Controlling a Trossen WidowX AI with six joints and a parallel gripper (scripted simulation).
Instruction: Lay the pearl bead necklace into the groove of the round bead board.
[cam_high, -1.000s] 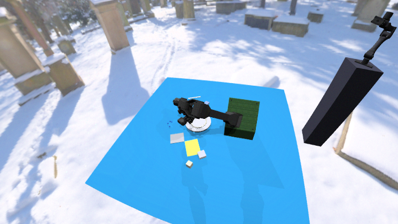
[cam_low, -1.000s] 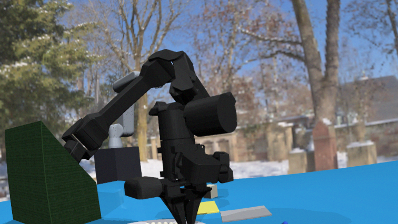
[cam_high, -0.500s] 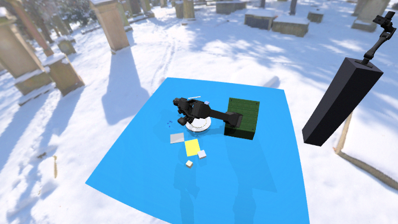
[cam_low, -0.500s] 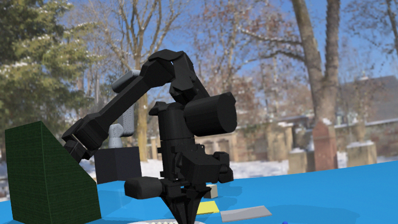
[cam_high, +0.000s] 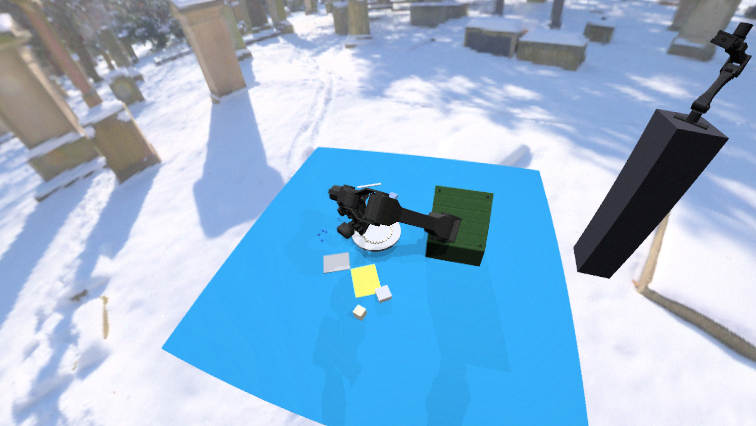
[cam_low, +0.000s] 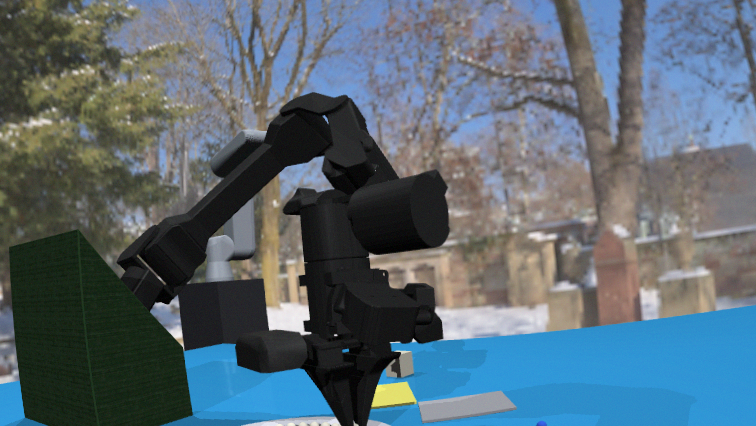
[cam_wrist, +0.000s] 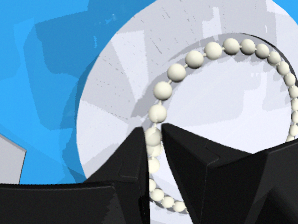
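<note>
The round white bead board lies 4 cm to the right of my gripper tip, 4 cm behind it and 1 cm below it. The rest, counted from my gripper tip: yellow tile: 18 cm to the left, 9 cm behind, 2 cm below; then red object: 15 cm to the right, 7 cm ahead, 1 cm below; then grey tile: 15 cm to the left, 5 cm ahead, 2 cm below.
</note>
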